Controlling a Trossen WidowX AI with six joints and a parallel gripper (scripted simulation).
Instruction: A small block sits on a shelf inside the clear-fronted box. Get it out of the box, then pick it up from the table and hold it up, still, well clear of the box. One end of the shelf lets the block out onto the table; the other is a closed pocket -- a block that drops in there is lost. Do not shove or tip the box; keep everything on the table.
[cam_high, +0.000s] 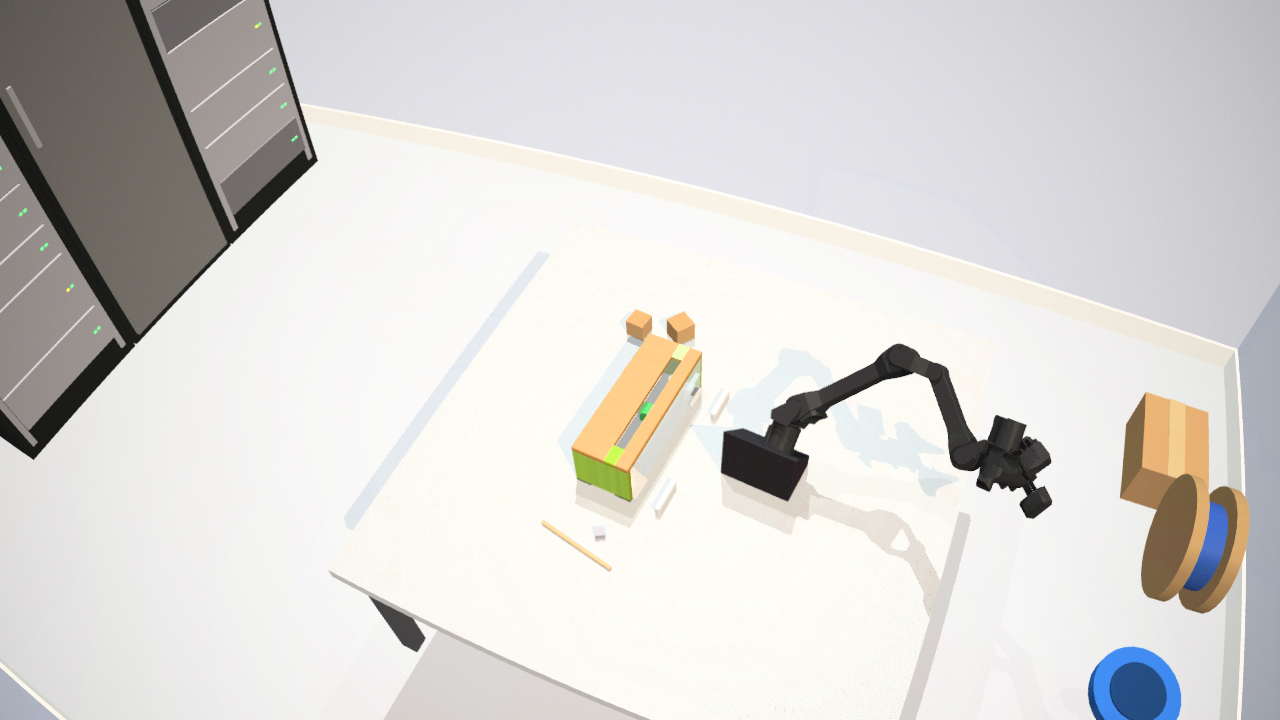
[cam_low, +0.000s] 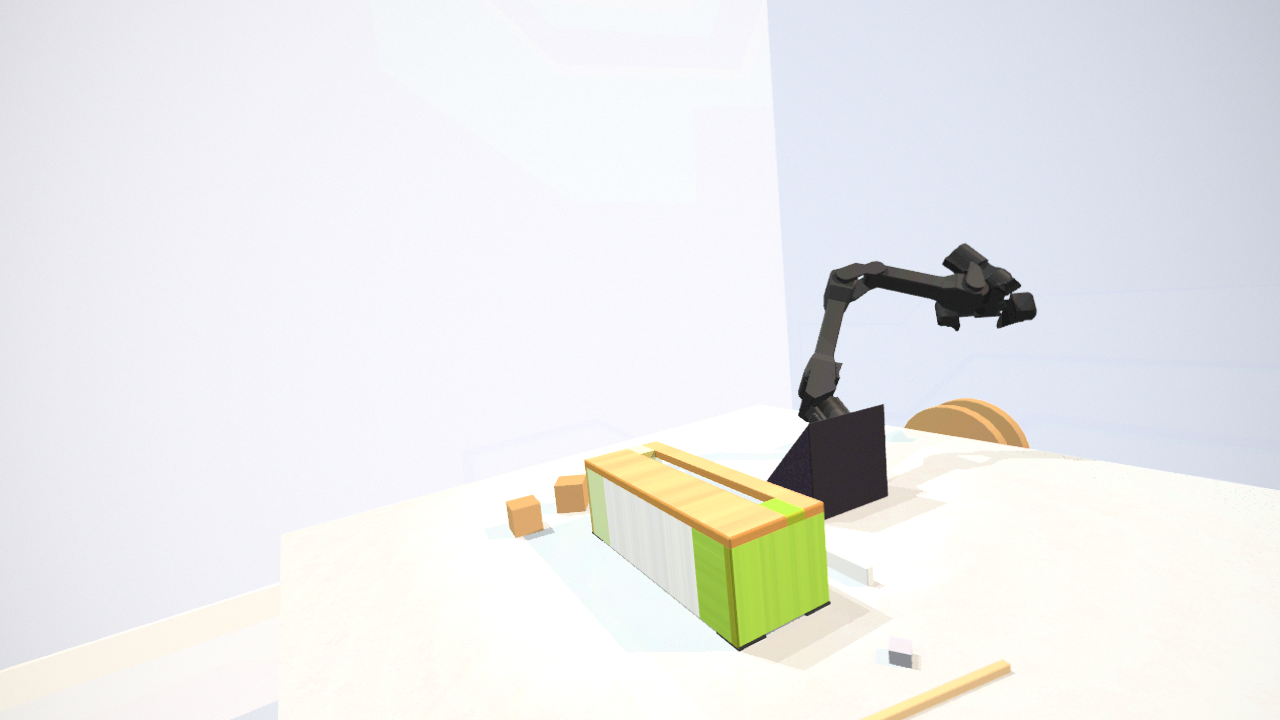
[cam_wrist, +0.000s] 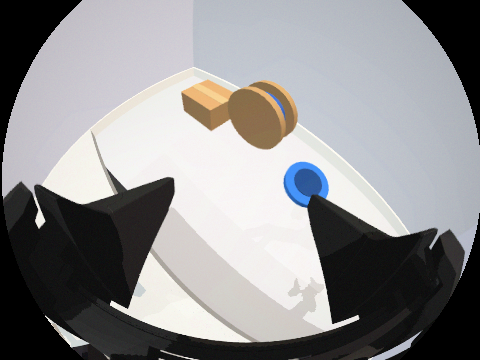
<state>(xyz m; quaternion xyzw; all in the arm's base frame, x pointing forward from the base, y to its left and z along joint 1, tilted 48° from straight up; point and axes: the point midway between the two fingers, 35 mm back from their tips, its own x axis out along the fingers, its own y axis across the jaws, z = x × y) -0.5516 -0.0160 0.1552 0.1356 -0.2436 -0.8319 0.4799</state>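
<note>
Now: the long box 860 mm ahead of my gripper tip, 190 mm to the left of it and 170 mm below it. Round my gripper tip: green block: 880 mm ahead, 190 mm to the left, 150 mm below; thin wooden stick: 850 mm ahead, 540 mm to the left, 230 mm below; small grey cube: 820 mm ahead, 480 mm to the left, 230 mm below.
</note>
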